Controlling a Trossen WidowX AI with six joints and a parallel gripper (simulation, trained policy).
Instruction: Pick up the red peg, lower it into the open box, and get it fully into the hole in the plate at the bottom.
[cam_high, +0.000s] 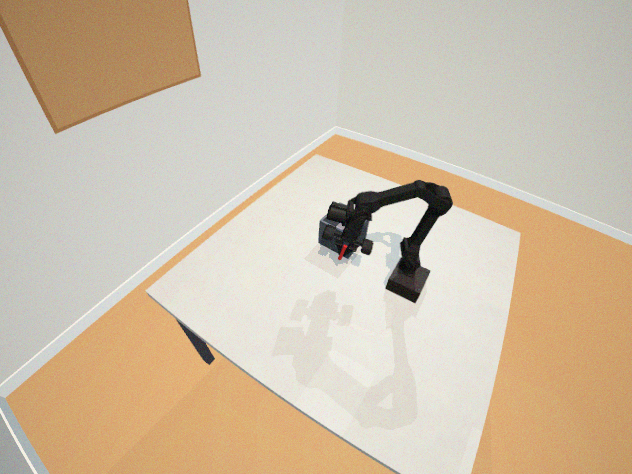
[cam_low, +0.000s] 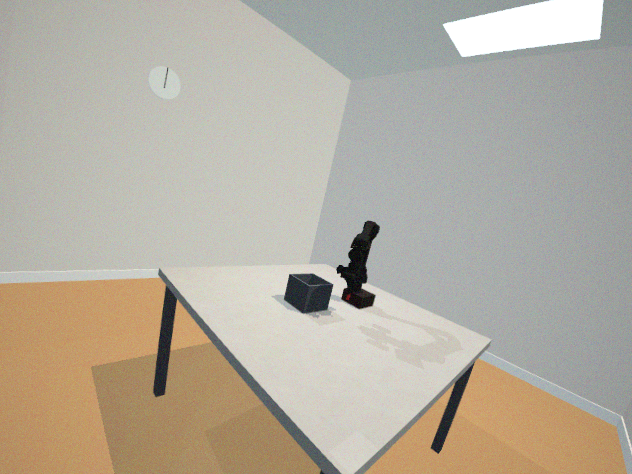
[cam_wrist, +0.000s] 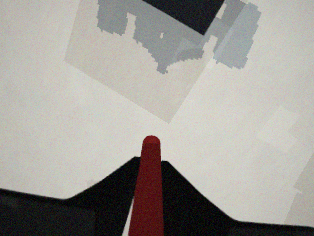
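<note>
Now: the pale plate 19 cm to the right of my gripper tip, 8 cm below it and 6 cm ahead of it. Also, from my gripper tip: red peg 1 cm above.
</note>
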